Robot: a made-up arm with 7 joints.
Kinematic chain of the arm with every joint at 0, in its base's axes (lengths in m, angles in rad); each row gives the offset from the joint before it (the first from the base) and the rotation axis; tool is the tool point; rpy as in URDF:
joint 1: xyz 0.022 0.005 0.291 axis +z
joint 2: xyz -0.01 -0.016 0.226 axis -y
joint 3: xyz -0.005 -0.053 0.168 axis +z
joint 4: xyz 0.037 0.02 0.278 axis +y
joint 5: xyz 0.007 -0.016 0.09 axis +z
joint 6: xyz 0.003 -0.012 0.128 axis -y
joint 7: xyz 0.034 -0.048 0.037 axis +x
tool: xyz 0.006 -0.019 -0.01 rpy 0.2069 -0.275 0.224
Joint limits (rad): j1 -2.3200..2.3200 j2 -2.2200..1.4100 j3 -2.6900..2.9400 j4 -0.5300..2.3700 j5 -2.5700..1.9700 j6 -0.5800..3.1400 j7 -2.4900..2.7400
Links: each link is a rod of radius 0.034 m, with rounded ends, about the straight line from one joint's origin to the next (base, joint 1, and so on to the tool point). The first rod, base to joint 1, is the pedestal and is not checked.
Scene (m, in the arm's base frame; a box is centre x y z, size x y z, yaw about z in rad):
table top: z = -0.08
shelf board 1: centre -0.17 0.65 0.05 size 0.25 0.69 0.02 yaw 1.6
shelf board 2: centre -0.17 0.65 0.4 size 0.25 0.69 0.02 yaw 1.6
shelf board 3: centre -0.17 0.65 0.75 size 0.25 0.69 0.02 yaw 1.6
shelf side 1: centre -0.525 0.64 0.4 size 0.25 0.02 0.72 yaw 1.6
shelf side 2: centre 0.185 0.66 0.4 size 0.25 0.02 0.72 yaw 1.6
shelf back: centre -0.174 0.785 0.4 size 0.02 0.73 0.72 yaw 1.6
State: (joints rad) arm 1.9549 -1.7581 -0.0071 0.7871 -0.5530 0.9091 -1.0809
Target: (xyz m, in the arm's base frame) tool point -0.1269 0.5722 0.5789
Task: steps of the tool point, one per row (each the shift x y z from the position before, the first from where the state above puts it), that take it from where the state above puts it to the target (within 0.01 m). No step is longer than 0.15 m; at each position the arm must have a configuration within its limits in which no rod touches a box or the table.
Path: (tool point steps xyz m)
1: 0.0003 -0.0436 -0.0173
2: -0.0001 -0.0517 -0.0066
3: 0.0014 -0.0568 0.0056
4: 0.0045 -0.0585 0.0183
5: -0.0300 0.0298 0.1311
6: -0.0123 -0.0043 0.1314
7: 0.0053 -0.0358 0.1206
8: -0.0097 0.0598 -0.0036
9: -0.0011 0.0575 0.0000
10: 0.0058 0.0529 0.0036

